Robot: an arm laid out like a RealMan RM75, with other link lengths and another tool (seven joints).
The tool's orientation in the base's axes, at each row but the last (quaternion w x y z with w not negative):
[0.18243, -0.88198, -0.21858, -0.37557]
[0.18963, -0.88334, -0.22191, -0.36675]
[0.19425, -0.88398, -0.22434, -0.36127]
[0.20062, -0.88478, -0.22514, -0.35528]
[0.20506, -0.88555, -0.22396, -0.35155]
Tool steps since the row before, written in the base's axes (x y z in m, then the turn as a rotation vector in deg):
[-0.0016, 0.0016, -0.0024, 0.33, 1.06, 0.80]
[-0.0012, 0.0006, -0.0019, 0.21, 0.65, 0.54]
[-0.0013, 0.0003, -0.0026, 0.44, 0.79, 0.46]
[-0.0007, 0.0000, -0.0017, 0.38, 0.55, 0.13]
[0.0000, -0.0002, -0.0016, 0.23, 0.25, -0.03]
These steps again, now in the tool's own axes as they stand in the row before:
[-0.0024, -0.0018, 0.0014, 1.06, -0.84, 0.19]
[-0.0020, -0.0008, 0.0009, 0.69, -0.52, 0.09]
[-0.0026, -0.0005, 0.0012, 0.82, -0.50, 0.34]
[-0.0017, 0.0000, 0.0008, 0.48, -0.27, 0.40]
[-0.0012, 0.0005, 0.0010, 0.19, -0.07, 0.27]

